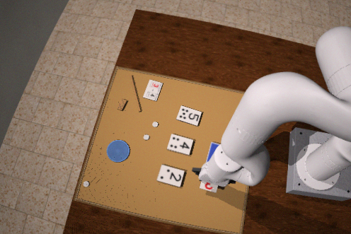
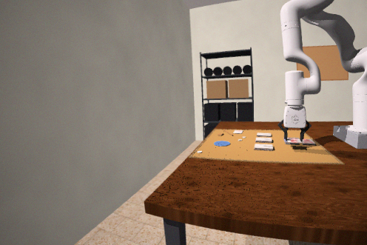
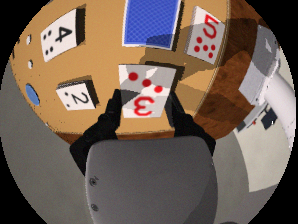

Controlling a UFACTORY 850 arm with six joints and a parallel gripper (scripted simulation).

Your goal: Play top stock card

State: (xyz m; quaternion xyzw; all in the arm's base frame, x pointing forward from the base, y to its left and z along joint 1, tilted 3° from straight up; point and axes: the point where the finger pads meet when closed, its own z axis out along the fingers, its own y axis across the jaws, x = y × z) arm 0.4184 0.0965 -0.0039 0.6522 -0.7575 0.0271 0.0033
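The blue-backed card is 10 mm below my hand. From my hand the other things lie so: tan card cloth: 160 mm ahead, 120 mm to the right, 70 mm below.
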